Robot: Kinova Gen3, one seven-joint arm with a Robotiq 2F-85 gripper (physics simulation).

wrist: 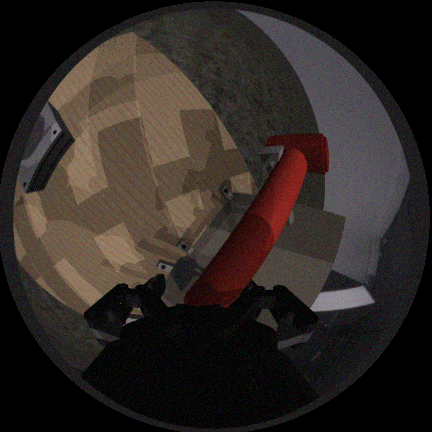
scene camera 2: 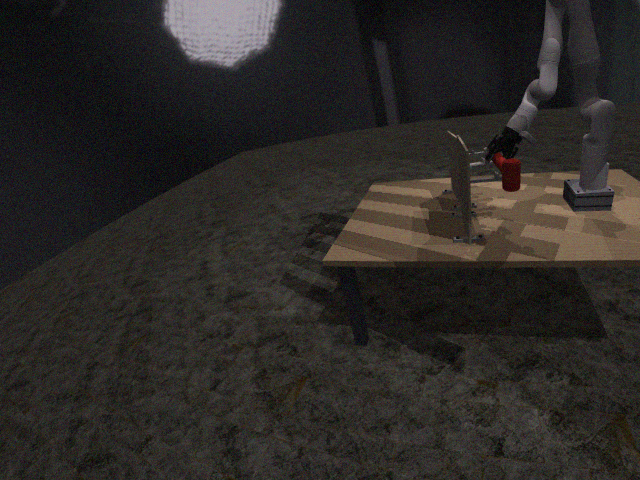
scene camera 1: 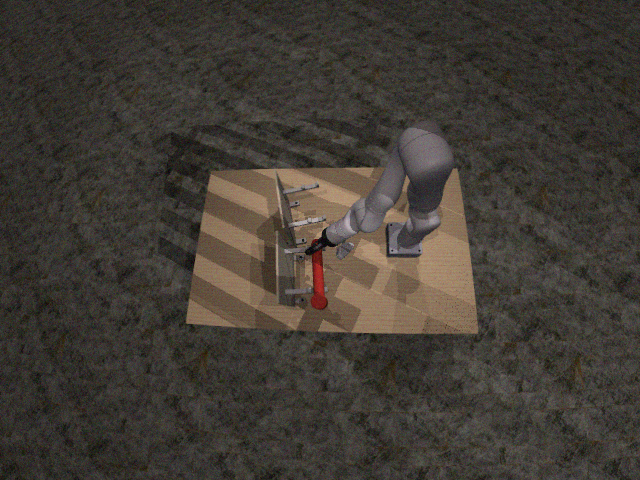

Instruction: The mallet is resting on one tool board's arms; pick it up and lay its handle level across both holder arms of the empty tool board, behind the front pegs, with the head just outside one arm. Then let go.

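The red mallet (scene camera 1: pixel 318 273) (scene camera 2: pixel 511 174) (wrist: pixel 250 240) lies with its handle across the holder arms of the near tool board (scene camera 1: pixel 281 271) (scene camera 2: pixel 461 191) (wrist: pixel 300 270), close to the arm tips. Its head is just outside that board's outer arm (scene camera 1: pixel 302 291). My gripper (scene camera 1: pixel 311 250) (scene camera 2: pixel 497 152) (wrist: pixel 200 282) is open at the handle's tail end, away from the head. In the wrist view the handle's tail runs in between the spread fingers; its very end is hidden. The empty tool board (scene camera 1: pixel 282 198) stands beyond, with two bare holder arms (scene camera 1: pixel 302 189) (scene camera 1: pixel 308 222).
Both boards stand side by side on the wooden table (scene camera 1: pixel 227 289) (scene camera 2: pixel 392 248). The robot's base (scene camera 1: pixel 404 246) (scene camera 2: pixel 588 196) (wrist: pixel 42 150) is bolted on the other side of the mallet. The near board's inner arm (scene camera 1: pixel 293 251) is close beside my fingers.
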